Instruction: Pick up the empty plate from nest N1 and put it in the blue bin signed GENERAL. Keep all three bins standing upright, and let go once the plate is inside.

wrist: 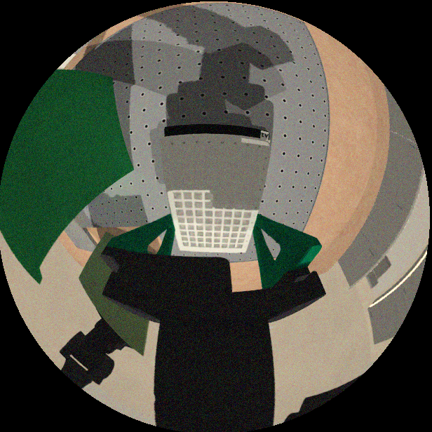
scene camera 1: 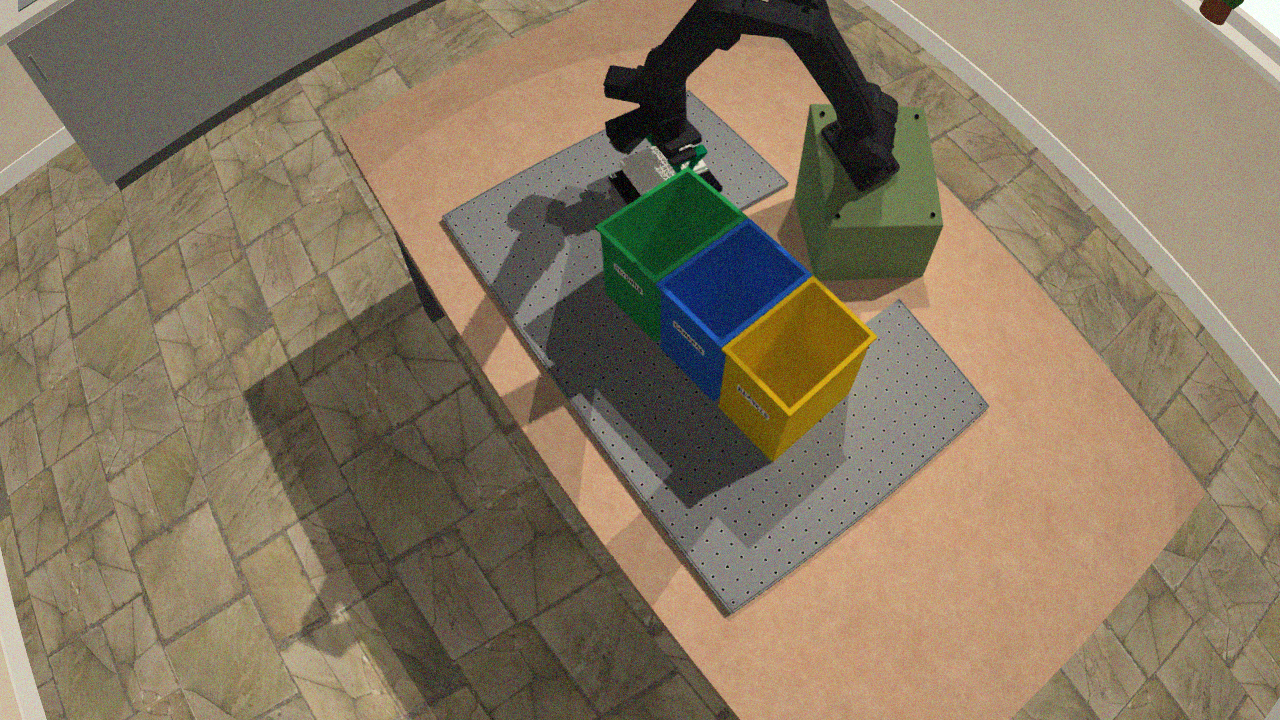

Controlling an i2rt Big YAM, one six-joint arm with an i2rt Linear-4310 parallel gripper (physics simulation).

gripper: wrist; scene camera 1
green bin: wrist; scene camera 1
blue bin: scene camera 1 713,297
yellow bin: scene camera 1 785,372; not seen in the wrist view (hidden by a green bin)
white plate: wrist 214,182; scene camera 1 647,169
same spot on gripper: (wrist: 203,280) = (scene camera 1: 653,139)
same spot on green bin: (wrist: 76,150) = (scene camera 1: 662,225)
